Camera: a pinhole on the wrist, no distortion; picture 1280 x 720 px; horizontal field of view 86.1 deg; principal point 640.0 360.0 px. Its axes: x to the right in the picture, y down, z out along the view. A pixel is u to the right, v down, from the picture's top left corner.
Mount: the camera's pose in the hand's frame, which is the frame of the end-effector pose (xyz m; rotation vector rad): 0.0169 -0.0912 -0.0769 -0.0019 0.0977 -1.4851
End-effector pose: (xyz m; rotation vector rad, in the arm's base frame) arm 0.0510 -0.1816 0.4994 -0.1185 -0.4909 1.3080
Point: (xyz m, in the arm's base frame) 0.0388 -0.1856 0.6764
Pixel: 493.2 403.2
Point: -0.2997 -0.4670 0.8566
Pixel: 325.1 37.2
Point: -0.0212 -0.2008 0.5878
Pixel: 134.5 268.3
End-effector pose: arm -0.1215 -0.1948 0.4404 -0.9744 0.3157 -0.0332
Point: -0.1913 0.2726 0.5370
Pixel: 143.6 72.8
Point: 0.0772 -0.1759 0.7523
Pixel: 982.3 480.8
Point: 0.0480 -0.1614 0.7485
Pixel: 947.5 421.9
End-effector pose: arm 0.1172 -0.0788 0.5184 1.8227 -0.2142 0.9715
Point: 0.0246 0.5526 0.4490
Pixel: behind the camera
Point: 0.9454 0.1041 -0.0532
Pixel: outside the picture
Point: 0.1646 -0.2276 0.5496
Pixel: 86.0 344.6
